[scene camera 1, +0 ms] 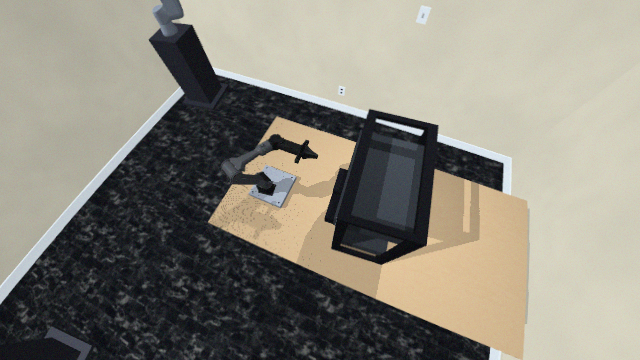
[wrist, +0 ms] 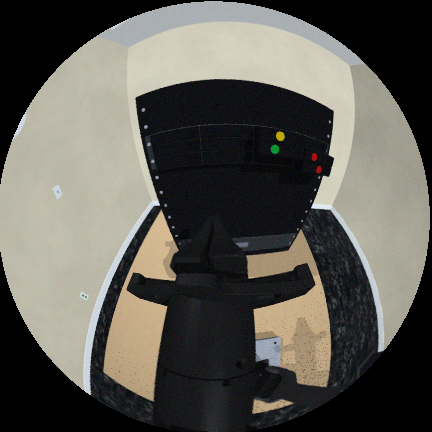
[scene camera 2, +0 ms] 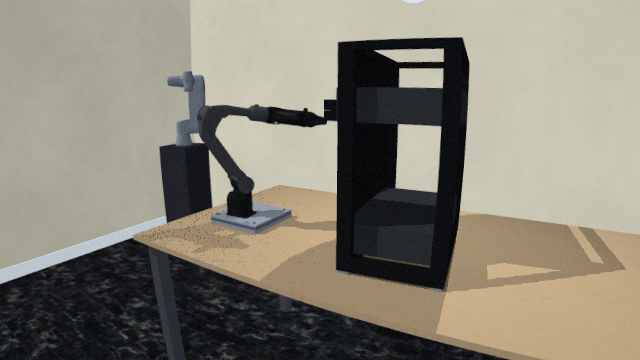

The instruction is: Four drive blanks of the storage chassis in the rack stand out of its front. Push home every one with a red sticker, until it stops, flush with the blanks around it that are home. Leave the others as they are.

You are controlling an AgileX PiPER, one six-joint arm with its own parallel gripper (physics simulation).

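The storage chassis [scene camera 2: 400, 106] [wrist: 175, 150] sits high in the black rack [scene camera 1: 431, 185] [scene camera 2: 346, 160] [wrist: 230, 102]. In the wrist view, two blanks with red stickers, an upper one [wrist: 314, 157] and a lower one [wrist: 319, 170], stand out at the chassis's right end. Left of them, a blank with a yellow sticker [wrist: 280, 136] is above a blank with a green sticker [wrist: 275, 149]; both stand out. In scene camera 2, protruding blanks [scene camera 2: 330, 110] show without visible stickers. My gripper [scene camera 1: 316, 156] [scene camera 2: 325, 120] [wrist: 215, 221] is shut and empty, in front of the rack, left of the red-stickered blanks.
A second dark unit [scene camera 2: 395, 240] sits low in the rack. The rack and my arm's base plate [scene camera 1: 286, 187] [scene camera 2: 272, 217] stand on the wooden table [scene camera 1: 450, 280] [scene camera 2: 525, 305] [wrist: 132, 350]. Another arm stands on a dark pedestal [scene camera 1: 185, 65] [scene camera 2: 172, 185] beyond the table.
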